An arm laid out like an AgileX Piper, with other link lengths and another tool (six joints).
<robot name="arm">
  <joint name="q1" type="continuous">
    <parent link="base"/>
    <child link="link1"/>
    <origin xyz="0 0 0.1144" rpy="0 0 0"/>
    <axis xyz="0 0 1"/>
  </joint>
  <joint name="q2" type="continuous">
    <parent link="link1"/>
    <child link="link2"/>
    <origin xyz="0 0 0" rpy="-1.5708 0 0"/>
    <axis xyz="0 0 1"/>
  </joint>
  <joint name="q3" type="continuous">
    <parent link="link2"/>
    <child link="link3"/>
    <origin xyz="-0.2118 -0.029 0" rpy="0 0 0"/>
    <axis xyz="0 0 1"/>
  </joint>
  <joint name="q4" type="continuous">
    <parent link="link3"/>
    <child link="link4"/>
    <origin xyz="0.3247 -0.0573 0" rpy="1.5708 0 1.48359"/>
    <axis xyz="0 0 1"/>
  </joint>
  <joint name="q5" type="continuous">
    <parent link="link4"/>
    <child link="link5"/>
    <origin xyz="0 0 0" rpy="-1.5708 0 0"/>
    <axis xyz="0 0 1"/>
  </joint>
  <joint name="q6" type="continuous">
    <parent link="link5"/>
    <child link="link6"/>
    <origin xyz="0 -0.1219 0" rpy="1.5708 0 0"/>
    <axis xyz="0 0 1"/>
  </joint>
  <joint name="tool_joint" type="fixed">
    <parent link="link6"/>
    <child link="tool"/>
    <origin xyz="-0.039 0.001 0.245" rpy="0.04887 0 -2.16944"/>
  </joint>
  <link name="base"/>
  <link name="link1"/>
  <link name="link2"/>
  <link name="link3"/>
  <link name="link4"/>
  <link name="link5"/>
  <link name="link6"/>
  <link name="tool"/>
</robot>
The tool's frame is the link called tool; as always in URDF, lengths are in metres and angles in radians. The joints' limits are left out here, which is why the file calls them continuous.
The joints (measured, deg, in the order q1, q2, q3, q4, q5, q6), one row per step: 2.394, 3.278, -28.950, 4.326, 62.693, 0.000; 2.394, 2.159, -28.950, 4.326, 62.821, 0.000; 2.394, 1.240, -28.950, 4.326, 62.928, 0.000; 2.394, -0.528, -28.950, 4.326, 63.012, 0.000; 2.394, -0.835, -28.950, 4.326, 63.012, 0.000; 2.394, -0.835, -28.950, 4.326, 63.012, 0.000; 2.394, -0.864, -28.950, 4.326, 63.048, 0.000; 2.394, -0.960, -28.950, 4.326, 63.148, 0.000; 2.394, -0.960, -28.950, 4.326, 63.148, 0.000; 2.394, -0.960, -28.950, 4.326, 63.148, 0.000; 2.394, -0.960, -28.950, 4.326, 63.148, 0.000; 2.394, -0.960, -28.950, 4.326, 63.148, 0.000; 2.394, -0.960, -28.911, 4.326, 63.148, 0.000; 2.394, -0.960, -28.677, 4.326, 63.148, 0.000; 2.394, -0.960, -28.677, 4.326, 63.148, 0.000
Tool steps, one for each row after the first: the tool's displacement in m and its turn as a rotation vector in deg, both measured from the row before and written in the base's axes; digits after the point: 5 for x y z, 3 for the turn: -0.00184, -0.00004, 0.00684, 0.036, -0.991, 0.008; -0.00161, -0.00004, 0.00558, 0.030, -0.812, 0.007; -0.00301, -0.00010, 0.01136, 0.067, -1.683, 0.005; -0.00052, -0.00002, 0.00205, 0.013, -0.307, 0.000; 0.00000, 0.00000, 0.00000, 0.000, 0.000, 0.000; -0.00014, 0.00000, -0.00002, -0.002, 0.007, 0.002; -0.00041, 0.00001, 0.00004, -0.004, 0.004, 0.006; 0.00000, 0.00000, 0.00000, 0.000, 0.000, 0.000; 0.00000, 0.00000, 0.00000, 0.000, 0.000, 0.000; 0.00000, 0.00000, 0.00000, 0.000, 0.000, 0.000; 0.00000, 0.00000, 0.00000, 0.000, 0.000, 0.000; 0.00005, 0.00000, -0.00040, -0.002, 0.039, 0.000; 0.00029, 0.00001, -0.00243, -0.010, 0.234, 0.000; 0.00000, 0.00000, 0.00000, 0.000, 0.000, 0.000
